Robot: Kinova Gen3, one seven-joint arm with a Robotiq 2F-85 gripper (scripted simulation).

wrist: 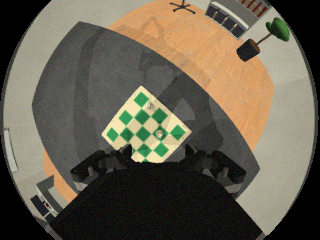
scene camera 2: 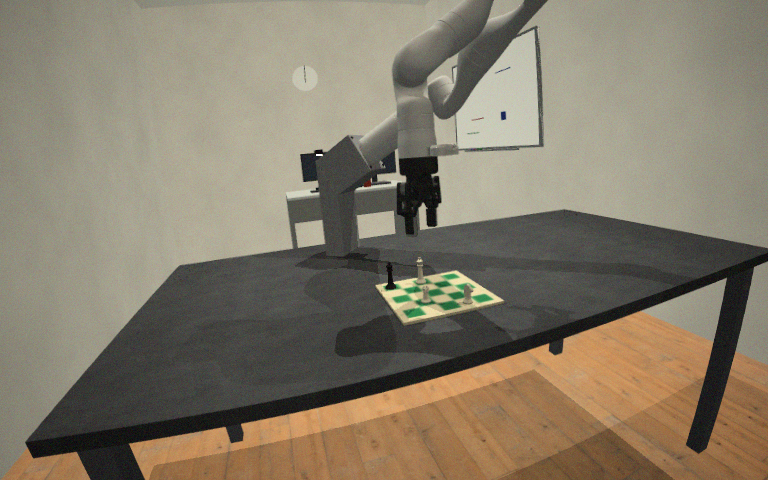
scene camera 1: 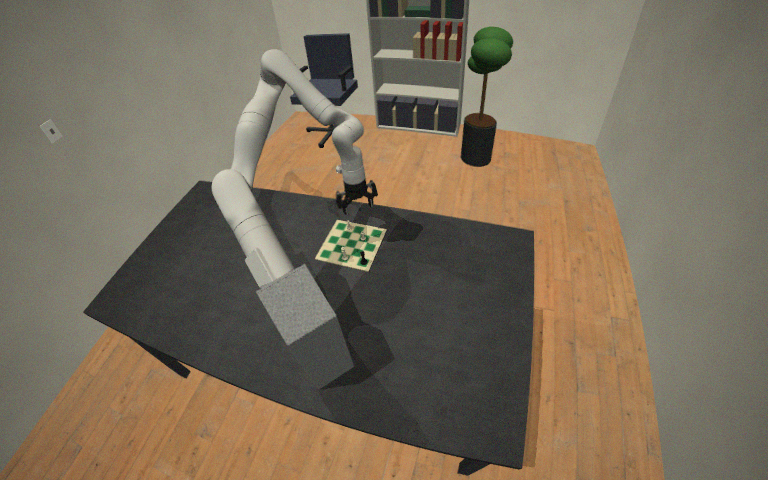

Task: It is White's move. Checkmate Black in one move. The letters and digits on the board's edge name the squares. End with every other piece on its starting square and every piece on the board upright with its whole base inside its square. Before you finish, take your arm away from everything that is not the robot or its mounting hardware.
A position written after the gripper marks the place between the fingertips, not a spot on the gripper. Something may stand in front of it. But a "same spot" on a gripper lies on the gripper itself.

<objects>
gripper: wrist; scene camera 2; scene camera 1 358,210
same spot on gripper: (wrist: 196,157) = (scene camera 2: 420,199)
</objects>
